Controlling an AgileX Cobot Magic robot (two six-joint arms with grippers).
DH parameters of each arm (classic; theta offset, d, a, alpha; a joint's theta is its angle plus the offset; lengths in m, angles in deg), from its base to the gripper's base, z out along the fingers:
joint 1: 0 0.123 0 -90
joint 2: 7.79 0 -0.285 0
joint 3: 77.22 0 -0.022 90
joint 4: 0 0.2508 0 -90
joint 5: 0 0 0.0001 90
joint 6: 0 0.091 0 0
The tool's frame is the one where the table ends.
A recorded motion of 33 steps. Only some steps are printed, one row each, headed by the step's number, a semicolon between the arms.
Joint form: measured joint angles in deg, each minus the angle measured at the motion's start. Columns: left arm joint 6, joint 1, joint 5, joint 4, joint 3, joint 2; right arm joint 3, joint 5, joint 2, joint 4, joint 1, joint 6.
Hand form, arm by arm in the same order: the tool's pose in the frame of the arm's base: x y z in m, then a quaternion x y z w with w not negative. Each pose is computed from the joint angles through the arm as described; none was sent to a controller.
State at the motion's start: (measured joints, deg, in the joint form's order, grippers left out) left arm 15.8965 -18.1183 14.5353 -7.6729 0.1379 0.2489; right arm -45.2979 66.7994 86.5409 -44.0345 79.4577 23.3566
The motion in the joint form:
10: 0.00 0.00 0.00 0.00 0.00 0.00; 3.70 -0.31 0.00 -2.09 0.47 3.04
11: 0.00 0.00 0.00 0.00 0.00 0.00; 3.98 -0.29 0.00 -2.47 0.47 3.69
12: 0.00 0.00 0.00 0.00 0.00 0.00; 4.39 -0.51 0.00 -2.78 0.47 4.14
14: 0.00 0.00 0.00 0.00 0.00 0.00; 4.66 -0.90 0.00 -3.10 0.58 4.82
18: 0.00 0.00 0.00 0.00 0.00 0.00; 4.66 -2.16 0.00 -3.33 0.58 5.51
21: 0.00 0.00 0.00 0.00 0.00 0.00; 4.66 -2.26 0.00 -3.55 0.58 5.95
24: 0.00 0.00 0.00 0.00 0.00 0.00; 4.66 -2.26 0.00 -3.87 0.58 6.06
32: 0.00 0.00 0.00 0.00 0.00 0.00; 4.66 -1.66 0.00 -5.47 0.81 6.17
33: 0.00 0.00 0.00 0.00 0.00 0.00; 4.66 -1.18 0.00 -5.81 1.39 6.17
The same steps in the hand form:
10: 0.0519 -0.0202 0.1893 0.18636 0.74188 -0.06695 0.64062; 0.0975 0.2046 0.1954 -0.59405 0.72027 -0.30505 0.18777
11: 0.0519 -0.0202 0.1893 0.18636 0.74188 -0.06695 0.64062; 0.0977 0.2038 0.1947 -0.59134 0.72111 -0.30701 0.18990
12: 0.0519 -0.0202 0.1893 0.18636 0.74188 -0.06695 0.64062; 0.0977 0.2027 0.1935 -0.59077 0.72088 -0.30791 0.19107
14: 0.0519 -0.0202 0.1893 0.18636 0.74188 -0.06695 0.64062; 0.0974 0.2026 0.1926 -0.58974 0.72150 -0.30623 0.19460
18: 0.0519 -0.0202 0.1893 0.18636 0.74188 -0.06695 0.64062; 0.0974 0.2046 0.1920 -0.58989 0.72357 -0.29636 0.20162
21: 0.0519 -0.0202 0.1893 0.18636 0.74188 -0.06695 0.64062; 0.0976 0.2048 0.1921 -0.58796 0.72470 -0.29559 0.20432
24: 0.0519 -0.0202 0.1893 0.18636 0.74188 -0.06695 0.64062; 0.0979 0.2050 0.1924 -0.58805 0.72365 -0.29651 0.20643
32: 0.0519 -0.0202 0.1893 0.18636 0.74188 -0.06695 0.64062; 0.0990 0.2054 0.1940 -0.59071 0.71510 -0.30592 0.21473
33: 0.0519 -0.0202 0.1893 0.18636 0.74188 -0.06695 0.64062; 0.0974 0.2059 0.1946 -0.59354 0.71051 -0.30961 0.21687

